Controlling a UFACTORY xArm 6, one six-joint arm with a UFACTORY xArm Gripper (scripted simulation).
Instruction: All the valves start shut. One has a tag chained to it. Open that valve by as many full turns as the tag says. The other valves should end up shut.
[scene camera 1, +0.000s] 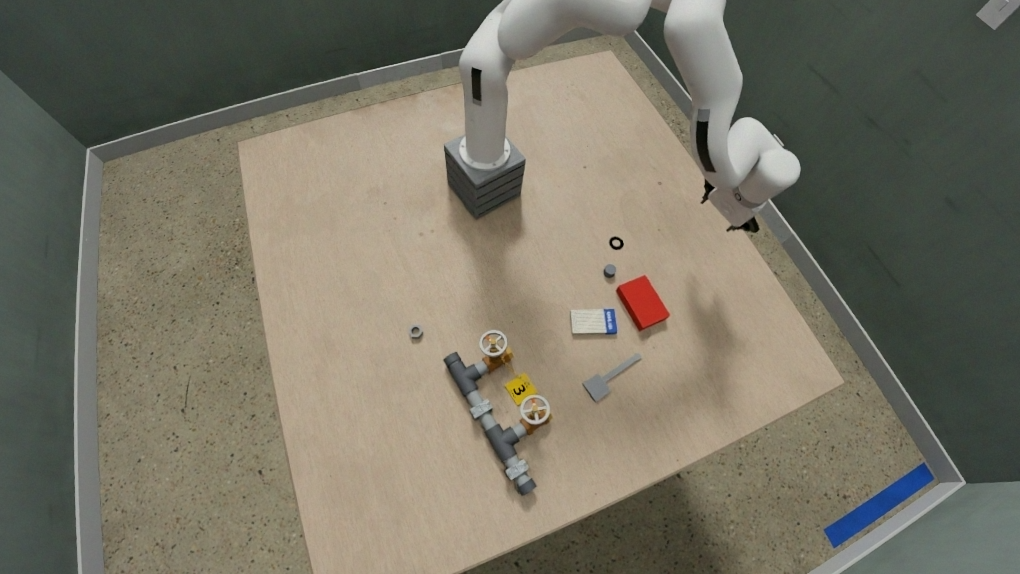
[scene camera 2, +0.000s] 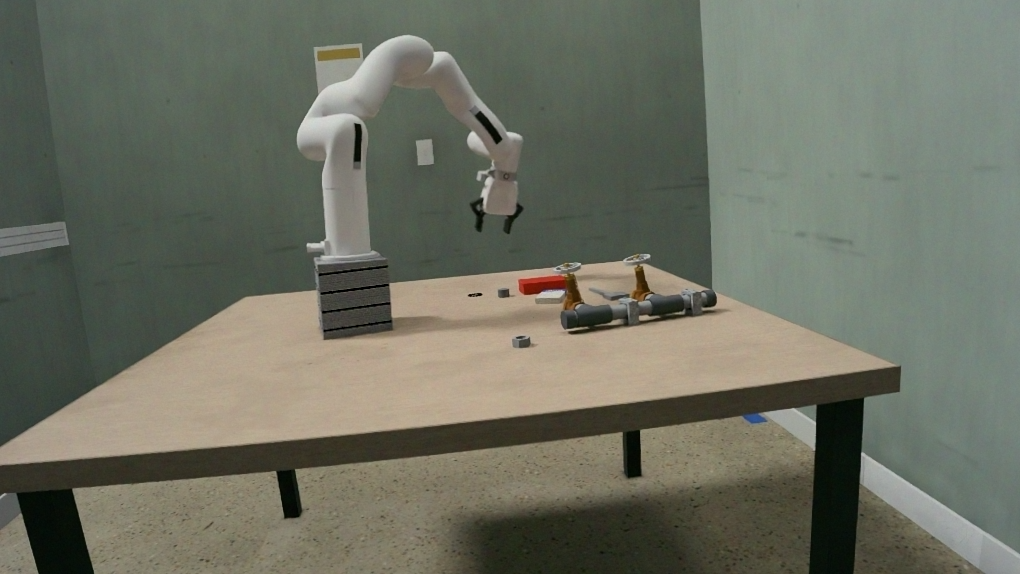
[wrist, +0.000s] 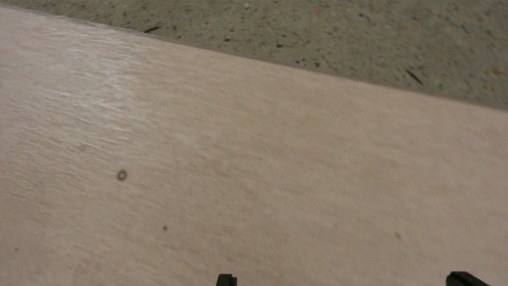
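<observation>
My gripper (scene camera 2: 493, 231) is visible to me, and scene camera 1 shows the gripper (scene camera 1: 717, 214) as well. I can also see a red block (scene camera 1: 643, 304), though in the wrist view the block is out of frame. There is a grey scraper (scene camera 1: 596, 387) too; the scraper is out of frame in the wrist view. And I see a white card (scene camera 1: 587, 321).
</observation>
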